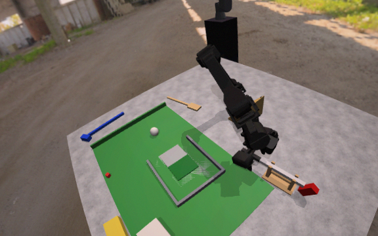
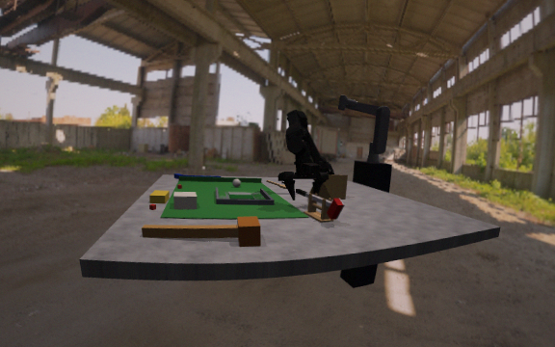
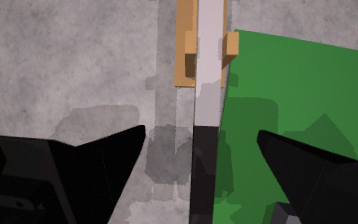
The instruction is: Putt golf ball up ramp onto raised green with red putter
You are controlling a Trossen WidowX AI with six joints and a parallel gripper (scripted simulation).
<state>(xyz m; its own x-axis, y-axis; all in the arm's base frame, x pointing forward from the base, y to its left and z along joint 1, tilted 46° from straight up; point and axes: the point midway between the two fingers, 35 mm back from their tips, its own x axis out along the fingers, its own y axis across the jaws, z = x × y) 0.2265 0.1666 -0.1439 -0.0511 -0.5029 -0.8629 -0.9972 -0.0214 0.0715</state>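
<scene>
Now: gripper tip 8 cm to the right of the red putter, 2 cm below it and 1 cm past it. Also, from my gripper tip: white golf ball 46 cm to the right, 17 cm ahead, 1 cm below; white block 43 cm ahead, 5 cm to the right, 1 cm below; wooden stand 10 cm to the left, 1 cm below, 1 cm behind.
</scene>
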